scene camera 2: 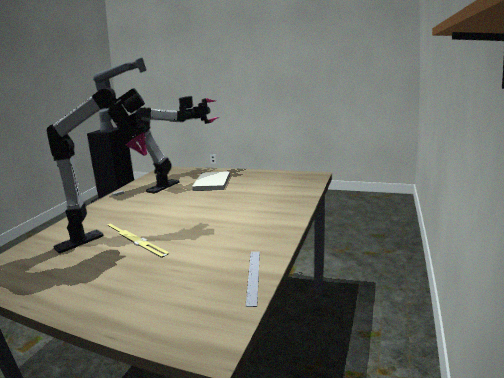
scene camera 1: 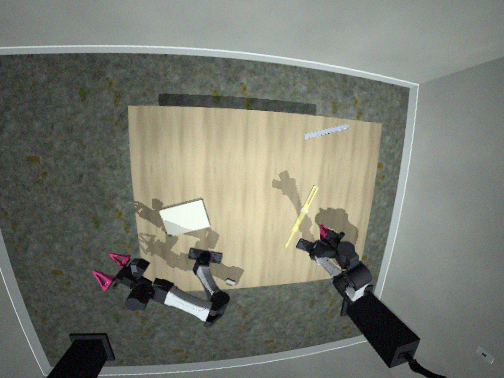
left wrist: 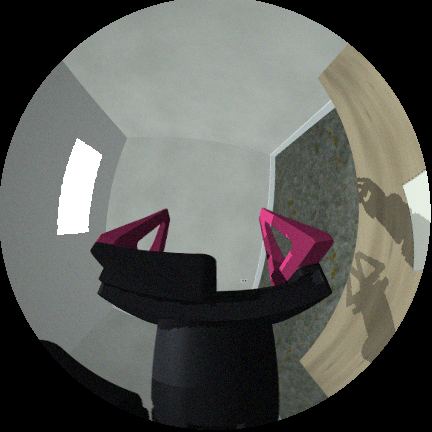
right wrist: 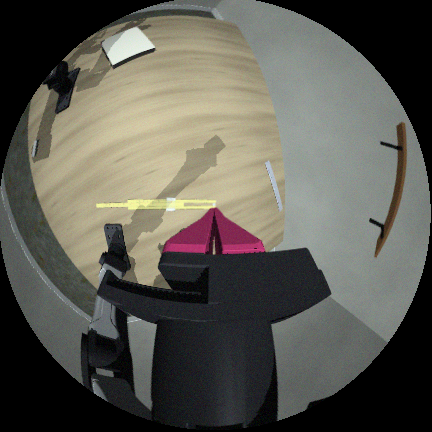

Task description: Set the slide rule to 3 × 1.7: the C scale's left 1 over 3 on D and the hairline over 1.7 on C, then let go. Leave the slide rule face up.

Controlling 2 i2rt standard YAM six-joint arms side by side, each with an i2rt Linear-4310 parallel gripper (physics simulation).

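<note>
The yellow slide rule [scene camera 1: 298, 223] [scene camera 2: 127, 236] [right wrist: 150, 204] lies flat on the table [scene camera 1: 240, 165] [scene camera 2: 200, 280]. Its slide sticks out past the body at the lower left in scene camera 1, and a gap shows in the body's other end. The pale cursor [scene camera 1: 304, 211] [scene camera 2: 142, 240] [right wrist: 171, 204] sits about mid-body. Scale marks and hairline are too small to read. My right gripper [scene camera 1: 321, 226] [right wrist: 213, 212] is shut and empty, high above the table, apart from the rule. My left gripper [scene camera 1: 102, 263] [scene camera 2: 216, 110] [left wrist: 213, 213] is open and empty, beyond the table's edge.
A pale ruler [scene camera 1: 326, 132] [scene camera 2: 253, 279] [right wrist: 273, 186] lies near the far edge in scene camera 1. A white-topped flat block [scene camera 1: 185, 218] [scene camera 2: 212, 179] [right wrist: 129, 46] lies near the left arm. A small grey piece [scene camera 1: 230, 282] [right wrist: 34, 148] lies by the near edge.
</note>
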